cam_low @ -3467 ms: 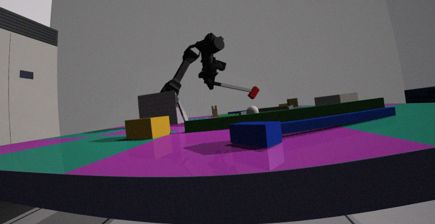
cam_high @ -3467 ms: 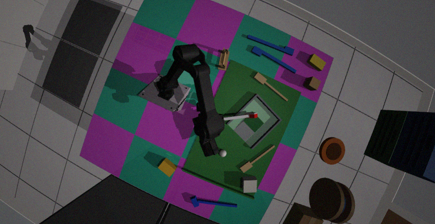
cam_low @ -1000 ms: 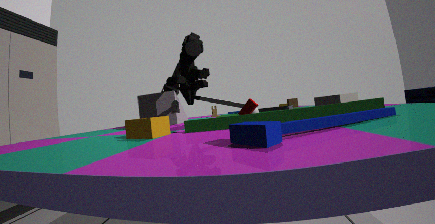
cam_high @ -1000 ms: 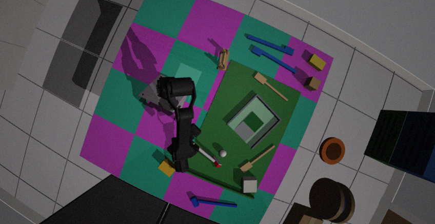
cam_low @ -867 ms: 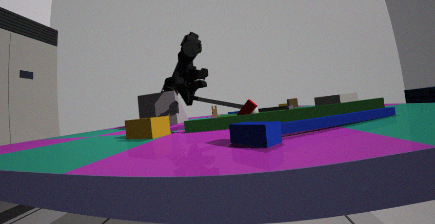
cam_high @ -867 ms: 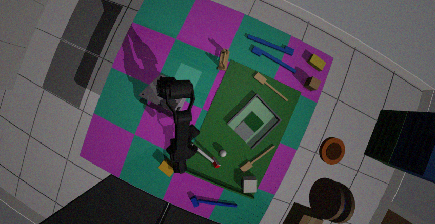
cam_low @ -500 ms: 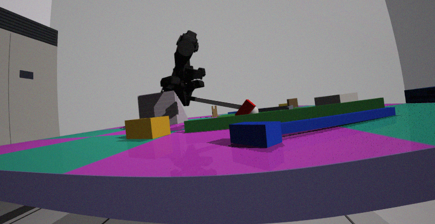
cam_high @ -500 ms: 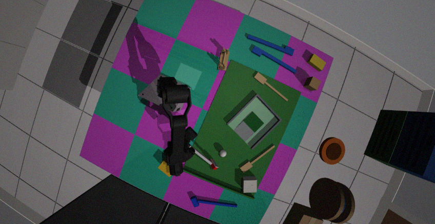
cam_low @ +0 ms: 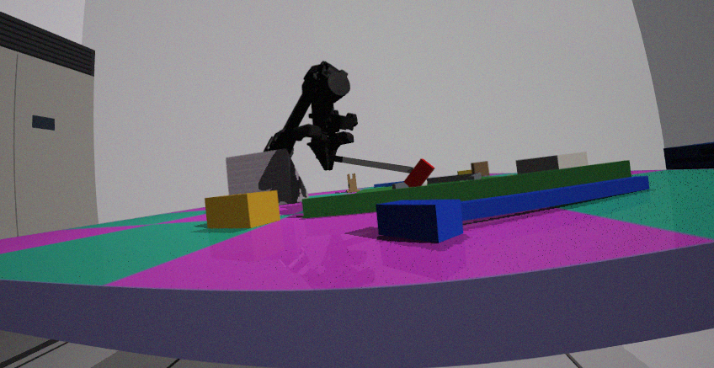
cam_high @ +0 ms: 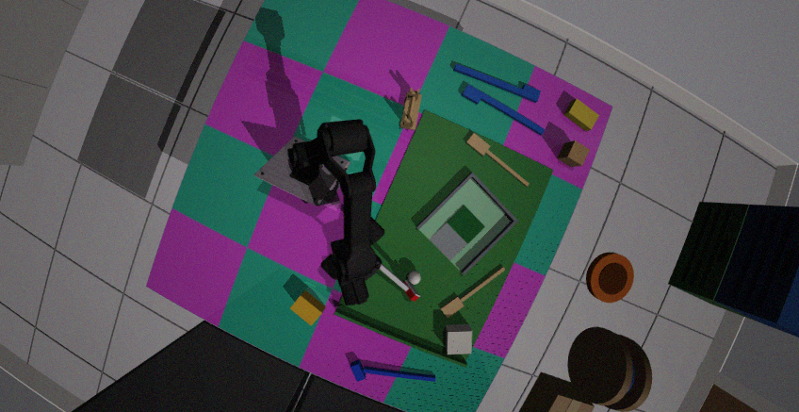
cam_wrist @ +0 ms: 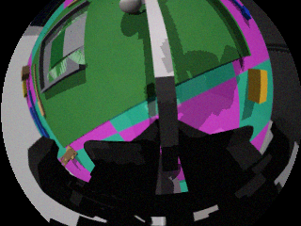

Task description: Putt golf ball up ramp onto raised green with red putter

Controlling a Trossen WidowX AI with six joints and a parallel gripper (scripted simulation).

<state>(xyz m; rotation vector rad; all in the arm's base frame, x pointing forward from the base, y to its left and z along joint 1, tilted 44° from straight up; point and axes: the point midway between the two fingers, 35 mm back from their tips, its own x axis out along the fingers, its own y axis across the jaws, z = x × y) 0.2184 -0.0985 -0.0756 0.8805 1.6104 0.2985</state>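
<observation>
Now: the red putter 11 cm ahead of my gripper tip and 4 cm to the right of it. Also, from my gripper tip: brown block (53 cm to the left, 53 cm ahead, 5 cm below); then white golf ball (21 cm ahead, 5 cm to the right, 5 cm below).
</observation>
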